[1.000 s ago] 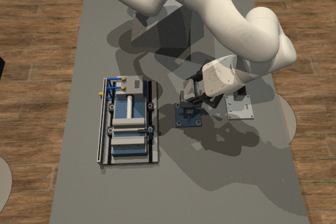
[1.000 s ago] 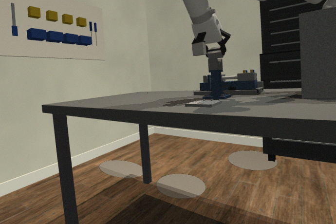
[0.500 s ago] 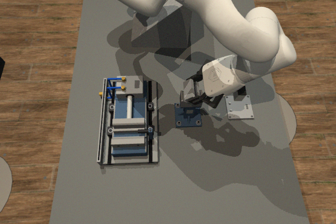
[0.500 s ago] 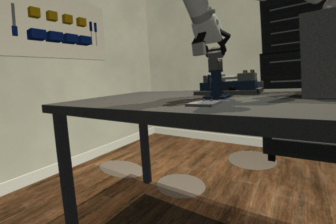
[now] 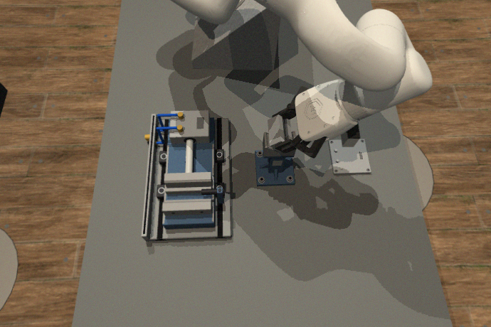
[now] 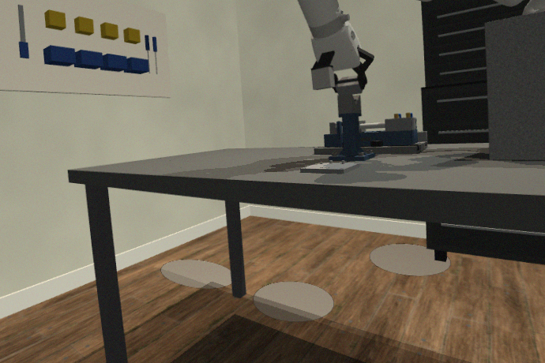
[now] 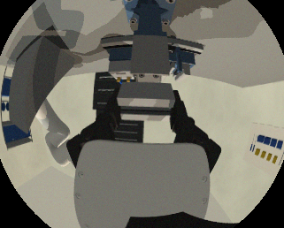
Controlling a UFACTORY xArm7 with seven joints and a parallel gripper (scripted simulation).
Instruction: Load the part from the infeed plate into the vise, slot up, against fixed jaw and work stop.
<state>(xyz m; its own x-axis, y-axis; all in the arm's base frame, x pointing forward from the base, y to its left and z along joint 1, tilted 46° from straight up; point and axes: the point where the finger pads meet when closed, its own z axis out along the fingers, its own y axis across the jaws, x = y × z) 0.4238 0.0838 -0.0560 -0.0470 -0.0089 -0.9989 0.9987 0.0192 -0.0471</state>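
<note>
Right now my hand is right at the part. Round my hand: V-block post 13 cm below; then cylinder rod 1 cm ahead, 20 cm to the right, 11 cm below; then work stop 9 cm ahead, 15 cm to the right, 10 cm below.
</note>
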